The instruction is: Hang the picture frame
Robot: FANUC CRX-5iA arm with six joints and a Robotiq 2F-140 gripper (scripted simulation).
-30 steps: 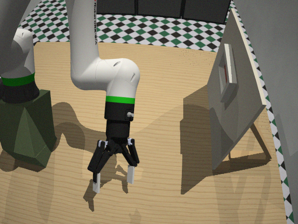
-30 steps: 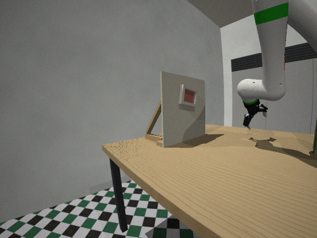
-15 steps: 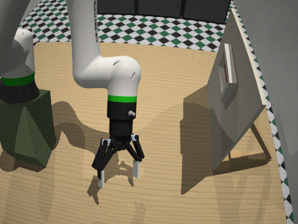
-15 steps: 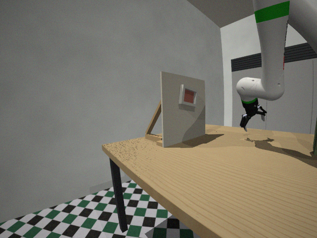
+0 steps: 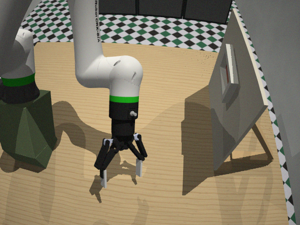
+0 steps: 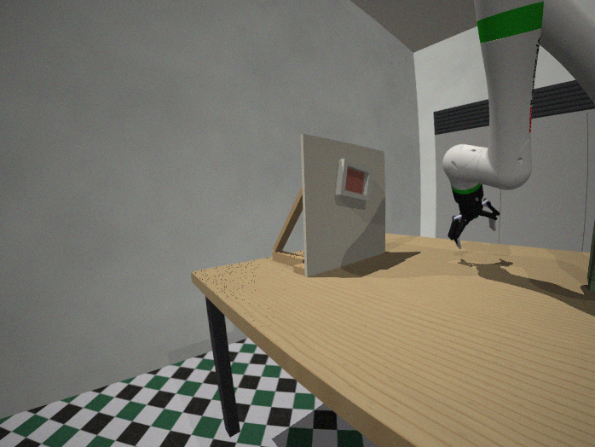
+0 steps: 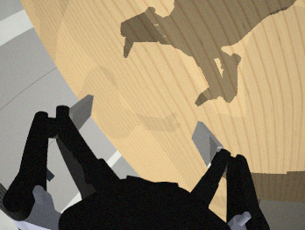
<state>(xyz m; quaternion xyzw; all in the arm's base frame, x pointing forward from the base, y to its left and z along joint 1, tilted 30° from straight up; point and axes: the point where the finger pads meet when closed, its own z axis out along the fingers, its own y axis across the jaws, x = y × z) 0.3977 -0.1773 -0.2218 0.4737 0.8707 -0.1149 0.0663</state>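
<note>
My gripper is now 390 mm short of the picture frame, 280 mm to the right of it and 220 mm below it. The rest, counted from my hand: upright board: 410 mm ahead, 270 mm to the left, 130 mm above.
</note>
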